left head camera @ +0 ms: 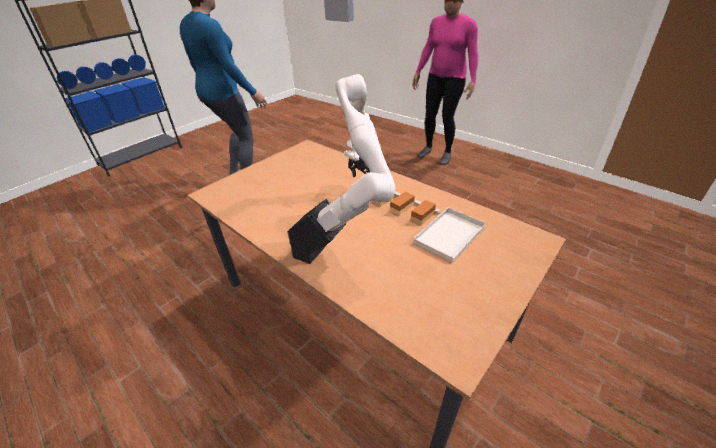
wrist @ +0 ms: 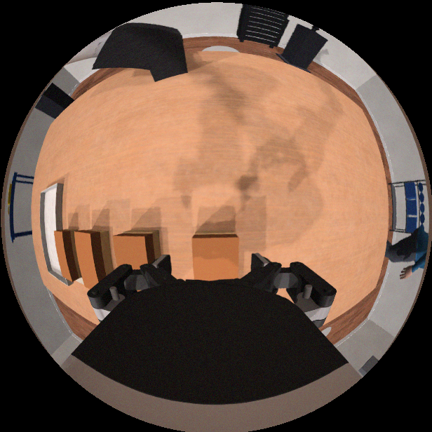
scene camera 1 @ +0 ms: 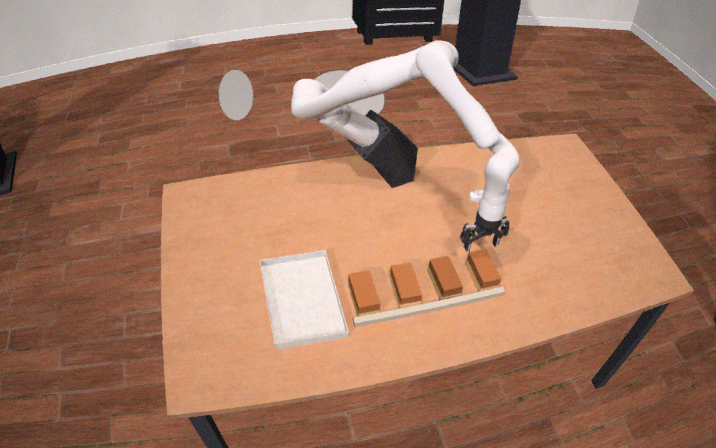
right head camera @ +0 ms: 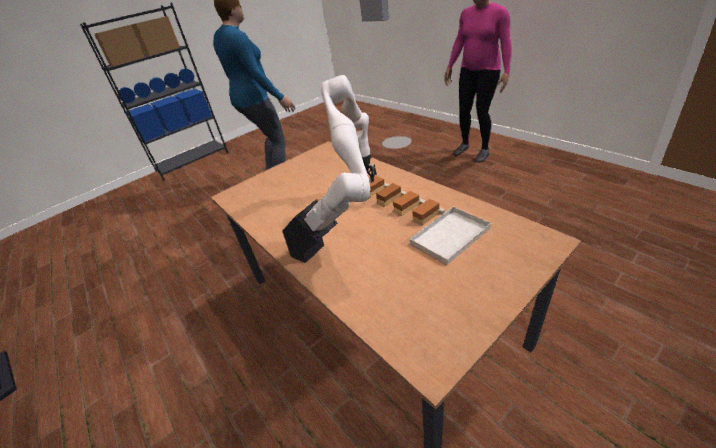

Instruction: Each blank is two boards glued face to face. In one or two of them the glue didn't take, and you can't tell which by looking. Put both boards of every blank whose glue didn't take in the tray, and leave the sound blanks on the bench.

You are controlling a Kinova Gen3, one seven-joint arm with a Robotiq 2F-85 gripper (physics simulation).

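Pixels of known places: gripper, fingertip midpoint: (scene camera 1: pixel 480 247); arm's base, origin of the base link: (left head camera: pixel 328 219) (scene camera 1: pixel 367 133) (right head camera: pixel 317 219).
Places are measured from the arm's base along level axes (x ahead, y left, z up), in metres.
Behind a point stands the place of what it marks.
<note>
Several blanks, each an orange-brown board on a pale board, stand in a row. The blank nearest the tray (left head camera: pixel 423 210) @(x 0.434, y -0.222, z -0.153 m) (right head camera: pixel 426 209) @(x 0.441, y -0.227, z -0.153 m) (scene camera 1: pixel 364 291) @(x 0.468, y -0.217, z -0.153 m) (wrist: pixel 64 252), the second blank (left head camera: pixel 402 200) @(x 0.462, y -0.099, z -0.153 m) (right head camera: pixel 406 201) @(x 0.454, y -0.110, z -0.153 m) (scene camera 1: pixel 406 283) @(x 0.488, y -0.097, z -0.153 m) (wrist: pixel 90 255), the third blank (right head camera: pixel 389 193) @(x 0.476, y 0.005, z -0.154 m) (scene camera 1: pixel 445 275) @(x 0.507, y 0.020, z -0.153 m) (wrist: pixel 134 248) and the farthest blank (right head camera: pixel 376 183) @(x 0.526, y 0.123, z -0.155 m) (scene camera 1: pixel 483 268) @(x 0.531, y 0.140, z -0.153 m) (wrist: pixel 215 255) look closed and stacked. My gripper (right head camera: pixel 371 173) @(x 0.483, y 0.152, z -0.115 m) (scene camera 1: pixel 482 245) @(x 0.483, y 0.152, z -0.115 m) (wrist: pixel 210 263) is open and empty above the farthest blank, which shows between its fingers in the wrist view. The white tray (left head camera: pixel 448 235) @(x 0.386, y -0.369, z -0.211 m) (right head camera: pixel 448 235) @(x 0.388, y -0.366, z -0.211 m) (scene camera 1: pixel 303 298) @(x 0.387, y -0.367, z -0.211 m) (wrist: pixel 51 225) holds no boards. The arm hides part of the row in the left head view.
A pale strip (scene camera 1: pixel 428 306) @(x 0.561, y -0.059, z -0.193 m) lies along the ends of the blanks. The black arm base (left head camera: pixel 311 235) @(x -0.068, y 0.036, z -0.044 m) (scene camera 1: pixel 393 153) @(x 0.061, y 0.069, z -0.056 m) stands on the bench (scene camera 1: pixel 237 221) @(x 0.014, y -0.463, z -0.213 m). A person in teal (left head camera: pixel 208 52) (right head camera: pixel 245 63) and a person in pink (left head camera: pixel 453 44) (right head camera: pixel 484 39) stand beyond the bench.
</note>
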